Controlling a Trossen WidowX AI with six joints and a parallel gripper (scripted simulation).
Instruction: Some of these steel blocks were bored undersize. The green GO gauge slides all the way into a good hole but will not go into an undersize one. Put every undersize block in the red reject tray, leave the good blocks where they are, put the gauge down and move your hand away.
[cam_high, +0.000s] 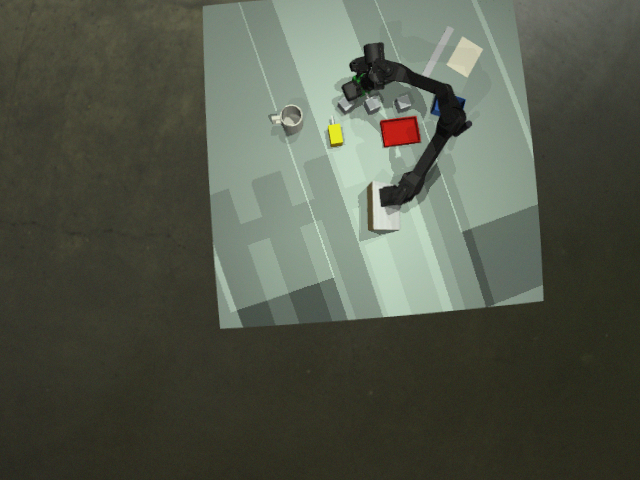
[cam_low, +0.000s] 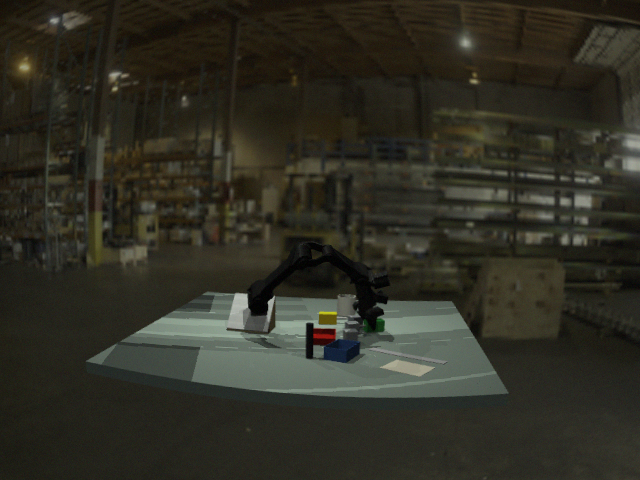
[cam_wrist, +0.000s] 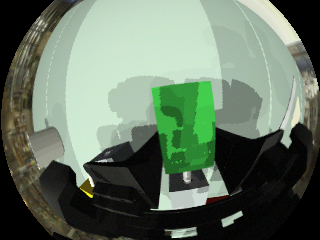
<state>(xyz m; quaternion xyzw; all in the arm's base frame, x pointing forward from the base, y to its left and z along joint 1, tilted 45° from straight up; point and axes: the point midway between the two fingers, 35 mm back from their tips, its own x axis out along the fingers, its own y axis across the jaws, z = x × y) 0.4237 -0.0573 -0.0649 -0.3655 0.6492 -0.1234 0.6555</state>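
The steel block lies 80 mm behind my gripper tip, 30 mm to the right of it and 10 mm above it. From my gripper tip the other things lie so: red reject tray (190 mm behind, 120 mm to the right, 10 mm below); then yellow block (150 mm behind, 130 mm to the left, 10 mm above); then green GO gauge (20 mm behind, 10 mm to the right, 10 mm above).
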